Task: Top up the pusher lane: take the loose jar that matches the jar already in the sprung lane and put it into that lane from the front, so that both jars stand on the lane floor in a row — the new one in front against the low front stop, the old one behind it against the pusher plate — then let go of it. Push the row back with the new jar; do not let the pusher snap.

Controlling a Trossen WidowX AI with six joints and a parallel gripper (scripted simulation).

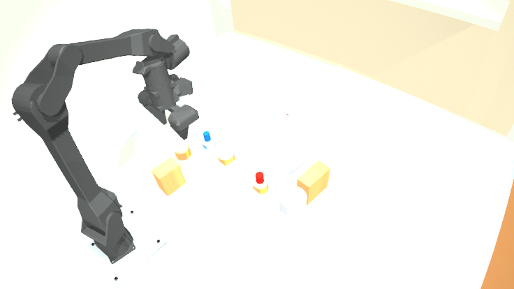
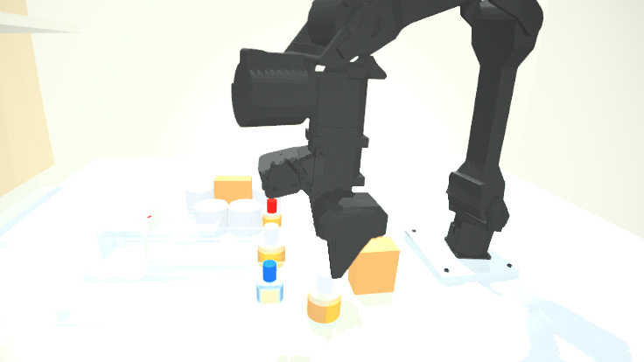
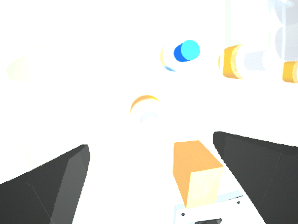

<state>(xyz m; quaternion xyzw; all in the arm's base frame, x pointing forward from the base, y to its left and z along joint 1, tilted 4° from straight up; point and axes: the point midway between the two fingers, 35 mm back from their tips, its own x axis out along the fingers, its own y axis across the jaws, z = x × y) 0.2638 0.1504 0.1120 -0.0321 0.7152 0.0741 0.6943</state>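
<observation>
Now: the blue-capped jar 7 cm ahead of my gripper tip, 3 cm to the right of it and 6 cm below it. From my gripper tip the other things lie so: see-through lane 23 cm ahead, 12 cm to the right, 8 cm below.
</observation>
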